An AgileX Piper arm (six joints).
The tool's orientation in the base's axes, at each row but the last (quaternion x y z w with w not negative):
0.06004, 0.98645, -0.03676, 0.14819
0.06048, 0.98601, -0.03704, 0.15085
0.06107, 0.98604, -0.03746, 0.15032
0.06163, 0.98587, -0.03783, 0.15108
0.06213, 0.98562, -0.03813, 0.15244
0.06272, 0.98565, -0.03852, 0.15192
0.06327, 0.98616, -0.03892, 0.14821
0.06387, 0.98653, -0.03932, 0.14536
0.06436, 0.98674, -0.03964, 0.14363
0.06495, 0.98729, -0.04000, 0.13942
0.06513, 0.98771, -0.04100, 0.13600
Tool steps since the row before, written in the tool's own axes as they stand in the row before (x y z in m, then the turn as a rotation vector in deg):
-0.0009, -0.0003, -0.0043, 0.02, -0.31, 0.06
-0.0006, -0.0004, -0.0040, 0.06, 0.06, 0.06
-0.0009, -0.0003, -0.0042, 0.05, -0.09, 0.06
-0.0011, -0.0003, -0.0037, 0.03, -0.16, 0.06
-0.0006, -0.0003, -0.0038, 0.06, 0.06, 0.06
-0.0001, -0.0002, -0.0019, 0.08, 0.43, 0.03
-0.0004, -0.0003, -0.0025, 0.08, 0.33, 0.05
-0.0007, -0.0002, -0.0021, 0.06, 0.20, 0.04
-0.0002, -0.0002, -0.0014, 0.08, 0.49, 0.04
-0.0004, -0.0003, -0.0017, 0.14, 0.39, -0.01
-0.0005, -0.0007, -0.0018, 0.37, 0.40, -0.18
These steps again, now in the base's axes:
-0.0004, 0.0000, 0.0044, -0.04, -0.31, -0.05
-0.0007, -0.0001, 0.0040, -0.03, 0.06, -0.08
-0.0004, 0.0000, 0.0043, -0.04, -0.09, -0.07
-0.0001, -0.0001, 0.0039, -0.03, -0.16, -0.06
-0.0006, 0.0000, 0.0038, -0.03, 0.06, -0.08
-0.0005, 0.0000, 0.0018, -0.01, 0.43, -0.08
-0.0004, -0.0001, 0.0025, -0.02, 0.33, -0.09
0.0000, -0.0001, 0.0022, -0.02, 0.20, -0.07
-0.0002, -0.0001, 0.0014, 0.00, 0.49, -0.09
-0.0001, -0.0002, 0.0018, -0.08, 0.40, -0.05
-0.0001, -0.0006, 0.0019, -0.34, 0.46, 0.05

